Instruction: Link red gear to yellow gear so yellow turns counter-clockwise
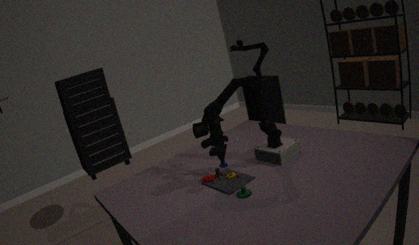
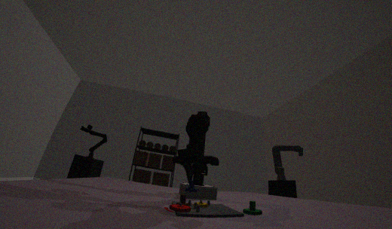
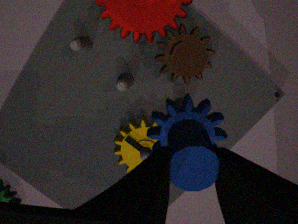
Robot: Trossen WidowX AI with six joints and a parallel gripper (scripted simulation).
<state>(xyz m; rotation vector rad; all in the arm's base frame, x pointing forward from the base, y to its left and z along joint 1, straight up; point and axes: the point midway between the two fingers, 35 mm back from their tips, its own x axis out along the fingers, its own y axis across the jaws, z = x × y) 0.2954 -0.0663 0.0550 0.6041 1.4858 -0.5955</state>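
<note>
Right now the yellow gear is 1 cm behind my gripper tip, 4 cm to the left of it and 7 cm below it. From my gripper tip the other things lie so: green gear: 5 cm ahead, 22 cm to the left, 7 cm below; then blue gear: 1 cm below; then red gear: 8 cm ahead, 4 cm to the right, 7 cm below.
</note>
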